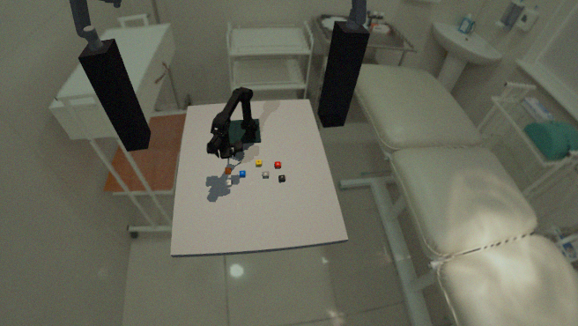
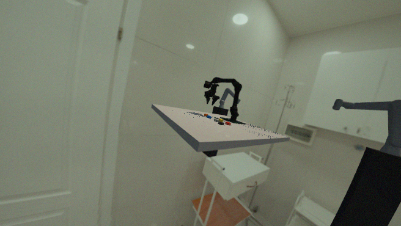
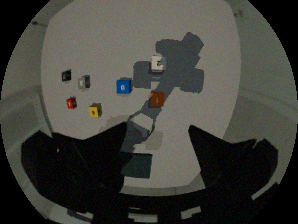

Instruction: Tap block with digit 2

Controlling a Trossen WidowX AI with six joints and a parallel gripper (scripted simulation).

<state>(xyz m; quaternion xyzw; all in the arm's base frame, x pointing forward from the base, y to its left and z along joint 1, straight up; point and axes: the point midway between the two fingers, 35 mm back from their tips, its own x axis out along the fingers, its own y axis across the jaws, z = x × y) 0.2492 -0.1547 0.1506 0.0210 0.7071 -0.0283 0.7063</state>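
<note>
Right now the white block is 12 cm below my gripper tip, 9 cm ahead of it and 1 cm to the right of it. Round my gripper tip: blue block 12 cm below, 8 cm to the left, 4 cm ahead; then orange block 12 cm below, 1 cm to the right, 1 cm ahead; then yellow block 18 cm to the left, 12 cm below, 2 cm behind.
</note>
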